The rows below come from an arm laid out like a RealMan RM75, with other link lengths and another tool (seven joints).
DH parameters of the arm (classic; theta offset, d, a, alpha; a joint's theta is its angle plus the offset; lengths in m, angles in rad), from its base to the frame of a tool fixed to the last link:
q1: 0 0.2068 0 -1.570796
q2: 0 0 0 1.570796
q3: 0 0.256 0 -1.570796
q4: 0 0 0 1.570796
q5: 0 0.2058 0 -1.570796
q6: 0 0 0 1.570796
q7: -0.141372 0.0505 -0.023 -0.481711
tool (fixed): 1.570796 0.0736 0 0
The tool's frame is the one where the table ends.
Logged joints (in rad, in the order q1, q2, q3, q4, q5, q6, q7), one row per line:
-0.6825, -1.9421, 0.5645, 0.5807, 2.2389, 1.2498, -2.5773
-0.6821, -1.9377, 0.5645, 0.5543, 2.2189, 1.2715, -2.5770
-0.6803, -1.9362, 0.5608, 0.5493, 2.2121, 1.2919, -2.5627
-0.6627, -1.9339, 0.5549, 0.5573, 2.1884, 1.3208, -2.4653
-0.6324, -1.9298, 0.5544, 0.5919, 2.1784, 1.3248, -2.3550
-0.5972, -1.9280, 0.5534, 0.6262, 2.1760, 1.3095, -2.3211
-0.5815, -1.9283, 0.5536, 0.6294, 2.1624, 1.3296, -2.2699
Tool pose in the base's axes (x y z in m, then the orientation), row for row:
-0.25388, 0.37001, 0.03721, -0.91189, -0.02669, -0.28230, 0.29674
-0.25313, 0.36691, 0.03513, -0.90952, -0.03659, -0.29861, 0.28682
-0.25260, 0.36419, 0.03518, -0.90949, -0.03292, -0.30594, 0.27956
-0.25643, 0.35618, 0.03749, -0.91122, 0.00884, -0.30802, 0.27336
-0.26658, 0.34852, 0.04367, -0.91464, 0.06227, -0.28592, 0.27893
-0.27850, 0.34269, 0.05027, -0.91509, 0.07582, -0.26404, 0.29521
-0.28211, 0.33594, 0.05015, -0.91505, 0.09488, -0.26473, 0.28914
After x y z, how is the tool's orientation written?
As a quaternion, x y z w.
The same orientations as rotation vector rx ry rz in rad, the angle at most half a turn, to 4 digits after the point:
-2.4245, -0.0710, -0.7506
-2.4303, -0.0978, -0.7979
-2.4391, -0.0883, -0.8205
-2.4514, 0.0238, -0.8287
-2.4537, 0.1671, -0.7670
-2.4349, 0.2017, -0.7026
-2.4422, 0.2532, -0.7065

